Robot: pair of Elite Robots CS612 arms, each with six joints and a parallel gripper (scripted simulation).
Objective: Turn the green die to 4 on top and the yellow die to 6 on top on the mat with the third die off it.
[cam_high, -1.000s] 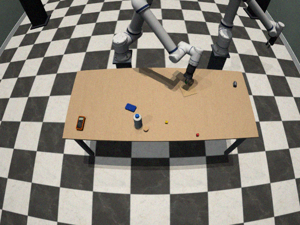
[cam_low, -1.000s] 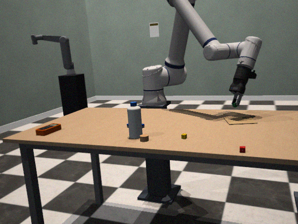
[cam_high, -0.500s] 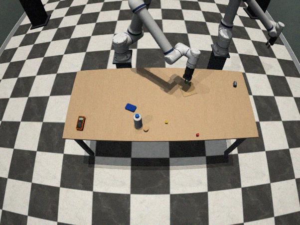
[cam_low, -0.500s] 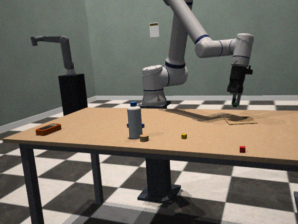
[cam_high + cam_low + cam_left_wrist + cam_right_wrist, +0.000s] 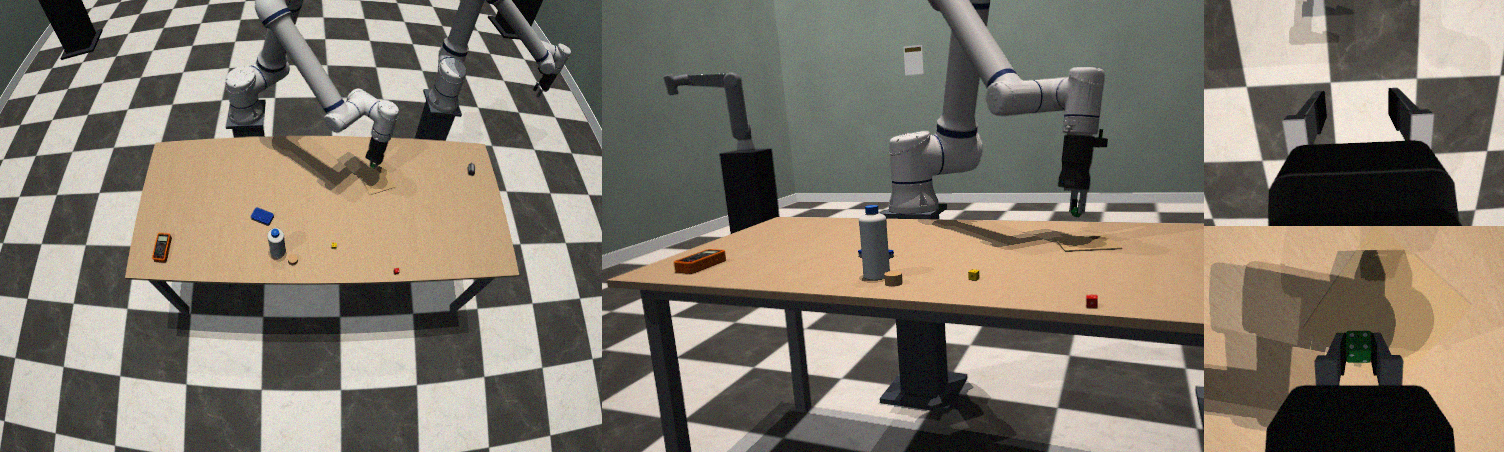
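The green die lies 2 cm below my right hand. From my right hand the other things lie so: yellow die (34 cm ahead, 23 cm to the right, 9 cm below); then thin tan mat (2 cm ahead, 2 cm to the left, 10 cm below); then red die (49 cm ahead, 1 cm to the left, 9 cm below).
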